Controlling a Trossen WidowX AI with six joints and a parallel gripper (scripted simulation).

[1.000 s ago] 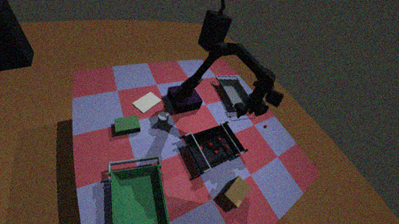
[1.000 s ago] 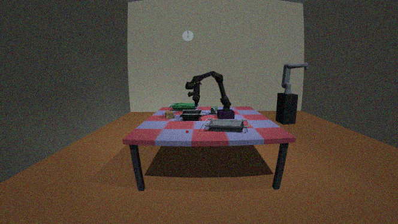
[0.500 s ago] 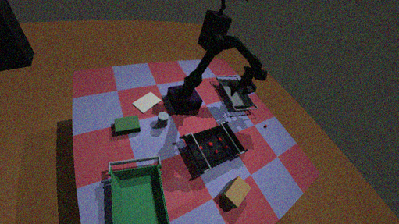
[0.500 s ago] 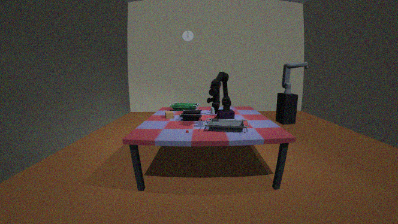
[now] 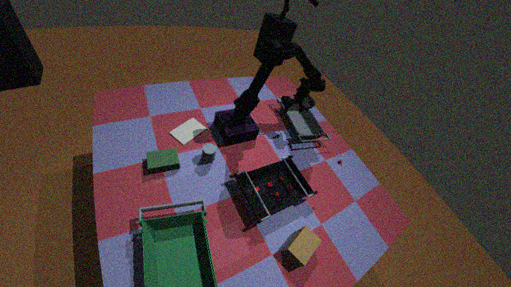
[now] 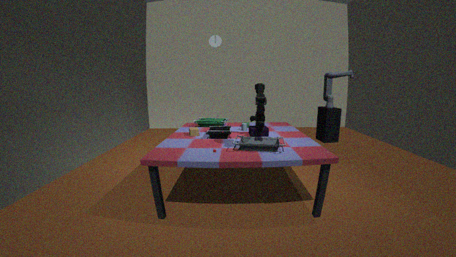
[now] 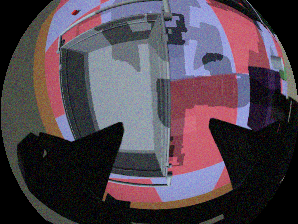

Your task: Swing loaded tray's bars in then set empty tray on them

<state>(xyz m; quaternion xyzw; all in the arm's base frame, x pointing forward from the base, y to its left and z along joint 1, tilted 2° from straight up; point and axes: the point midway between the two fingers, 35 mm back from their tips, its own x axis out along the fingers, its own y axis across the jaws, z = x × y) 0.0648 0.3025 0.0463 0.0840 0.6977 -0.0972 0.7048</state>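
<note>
My gripper tip is 20 mm short of the grey tray, 90 mm to the right of it and 50 mm above it. Also, from my gripper tip: red block: 350 mm ahead, 140 mm to the left, 90 mm below; then grey cup: 50 mm ahead, 510 mm to the right, 60 mm below; then white card: 130 mm behind, 530 mm to the right, 90 mm below.
</note>
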